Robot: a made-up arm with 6 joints.
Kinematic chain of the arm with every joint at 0, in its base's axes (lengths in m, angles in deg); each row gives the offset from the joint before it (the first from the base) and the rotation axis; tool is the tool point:
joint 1: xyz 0 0 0.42 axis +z
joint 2: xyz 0 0 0 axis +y
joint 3: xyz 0 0 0.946 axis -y
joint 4: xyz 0 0 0 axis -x
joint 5: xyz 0.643 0 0 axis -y
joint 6: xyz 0 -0.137 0 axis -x
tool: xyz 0 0 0
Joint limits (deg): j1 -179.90..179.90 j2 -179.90..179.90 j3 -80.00..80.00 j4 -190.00..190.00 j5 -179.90..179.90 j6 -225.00..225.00
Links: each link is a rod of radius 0.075 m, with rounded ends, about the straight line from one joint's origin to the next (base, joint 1, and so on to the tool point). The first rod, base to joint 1, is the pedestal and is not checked.
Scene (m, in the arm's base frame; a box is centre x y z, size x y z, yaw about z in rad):
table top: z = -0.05
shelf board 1: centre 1.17 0 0.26 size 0.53 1.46 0.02 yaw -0.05
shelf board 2: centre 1.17 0 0.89 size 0.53 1.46 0.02 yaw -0.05
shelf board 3: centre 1.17 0 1.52 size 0.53 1.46 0.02 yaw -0.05
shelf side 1: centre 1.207 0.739 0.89 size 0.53 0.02 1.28 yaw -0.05
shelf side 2: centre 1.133 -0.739 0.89 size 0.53 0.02 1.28 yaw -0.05
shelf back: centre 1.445 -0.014 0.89 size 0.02 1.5 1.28 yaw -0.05
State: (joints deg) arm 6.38 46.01 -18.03 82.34 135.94 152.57
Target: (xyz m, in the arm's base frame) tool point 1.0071 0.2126 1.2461
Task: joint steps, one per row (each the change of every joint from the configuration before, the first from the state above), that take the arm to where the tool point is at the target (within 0.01 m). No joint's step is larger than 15 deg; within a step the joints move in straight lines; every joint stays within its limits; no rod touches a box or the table.
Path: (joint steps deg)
1: 1.66 -3.67 -11.48 0.05 0.00 0.00
2: 1.65 -3.66 -11.49 0.06 0.00 0.00
3: 1.66 -3.67 -11.48 0.05 0.00 0.00
4: 2.91 -10.52 11.20 0.73 0.00 0.00
5: 2.91 -10.52 11.20 0.73 0.00 0.00
6: 2.91 -10.51 11.20 0.74 0.00 0.00
7: -3.66 9.89 13.20 -0.47 0.00 0.00
8: -3.67 9.89 13.20 -0.47 0.00 0.00

